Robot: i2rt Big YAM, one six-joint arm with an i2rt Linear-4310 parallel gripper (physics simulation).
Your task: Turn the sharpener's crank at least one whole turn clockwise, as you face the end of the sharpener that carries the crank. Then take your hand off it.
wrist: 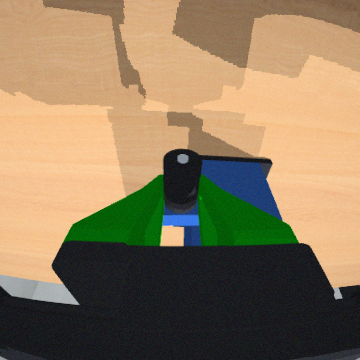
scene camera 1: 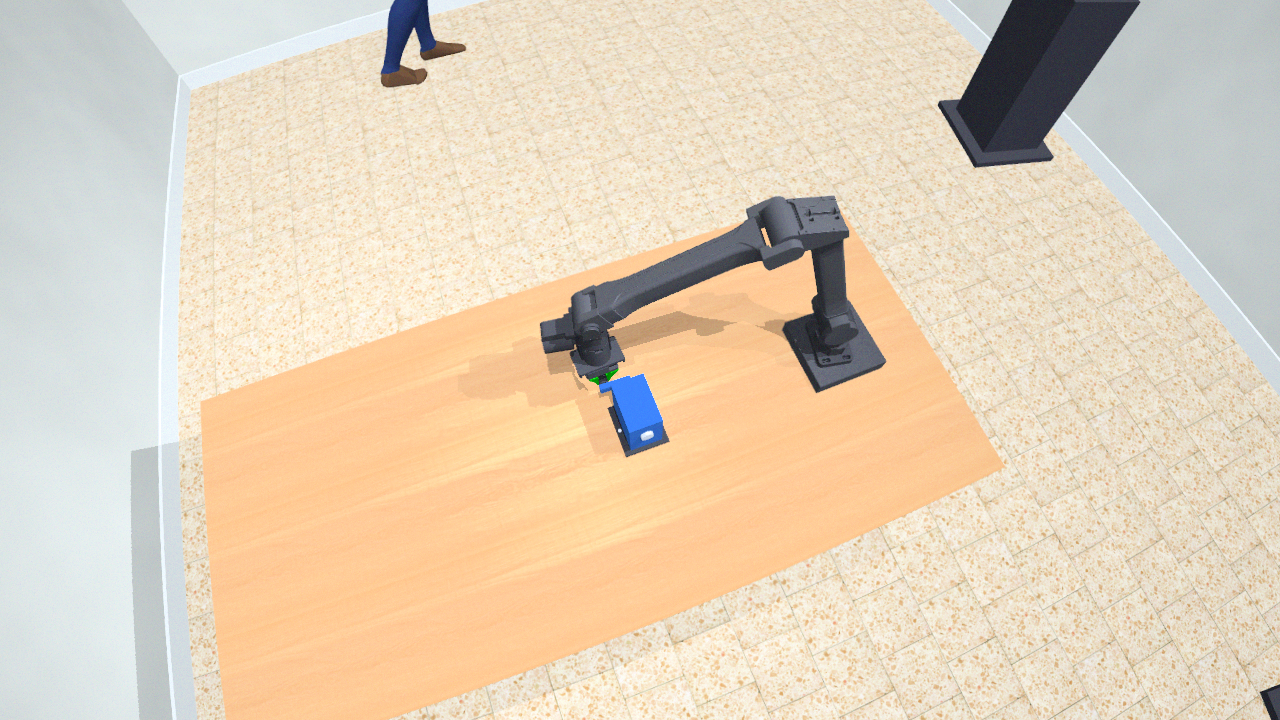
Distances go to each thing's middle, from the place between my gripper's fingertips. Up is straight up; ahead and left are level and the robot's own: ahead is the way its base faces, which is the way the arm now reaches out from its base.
My gripper is now 20 mm past the crank [wrist: 181, 167].
